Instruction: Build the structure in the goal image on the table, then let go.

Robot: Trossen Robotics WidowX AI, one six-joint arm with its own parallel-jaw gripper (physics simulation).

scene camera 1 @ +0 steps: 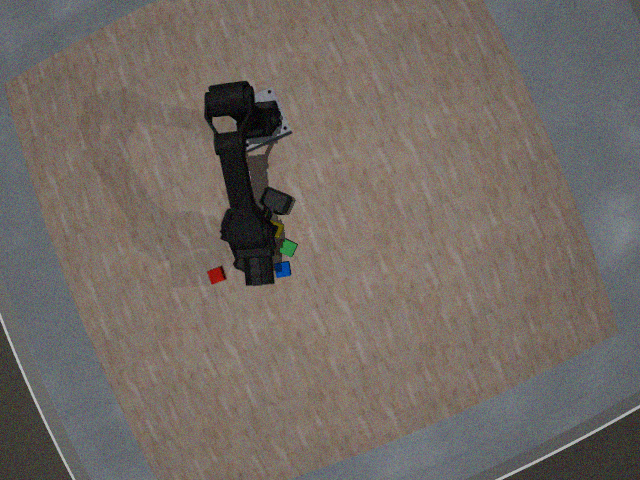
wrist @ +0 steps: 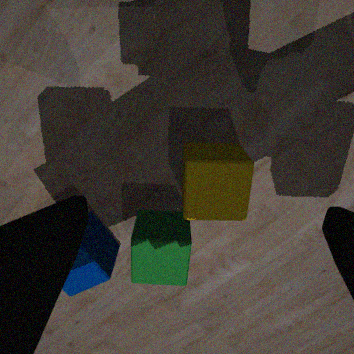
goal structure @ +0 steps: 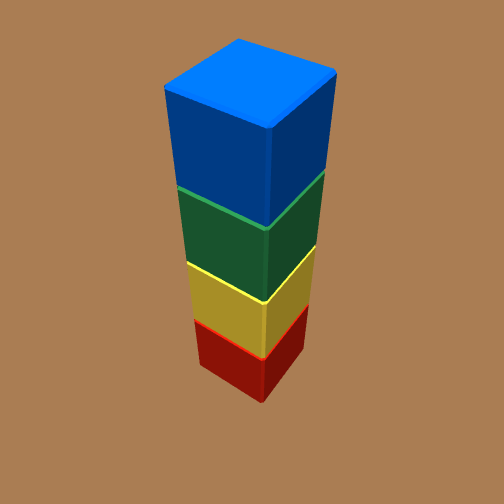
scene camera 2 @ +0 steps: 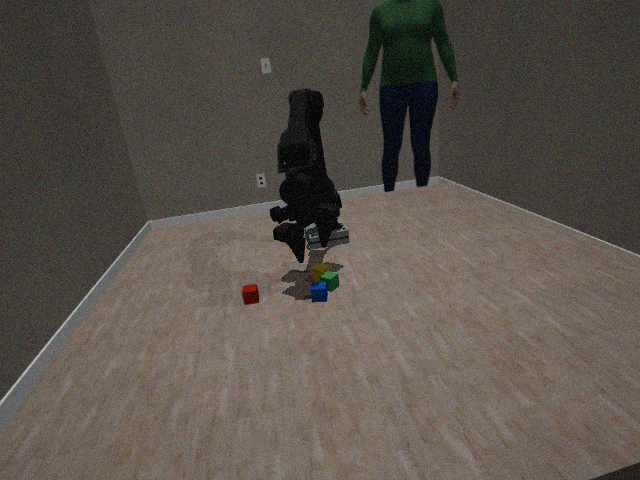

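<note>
A red cube (scene camera 1: 216, 274) (scene camera 2: 250, 293) lies apart from the others on the table. A blue cube (scene camera 1: 282, 269) (scene camera 2: 318, 292) (wrist: 90, 275), a green cube (scene camera 1: 288, 247) (scene camera 2: 329, 281) (wrist: 160, 262) and a yellow cube (scene camera 1: 278, 228) (scene camera 2: 318, 271) (wrist: 217, 190) stand close to each other. The arm covers part of the yellow cube in scene camera 1. My gripper (scene camera 2: 313, 253) (wrist: 208, 213) is open and empty, above the table. In the wrist view the green and yellow cubes show between its fingers, and the left finger hides part of the blue cube.
The arm's base plate (scene camera 1: 269, 95) (scene camera 2: 338, 237) is fixed behind the cubes on the wood-patterned table (scene camera 1: 413, 232) (scene camera 2: 413, 335). The arm's shadow falls around the cubes. A standing person (scene camera 2: 408, 51) is in the background by the wall.
</note>
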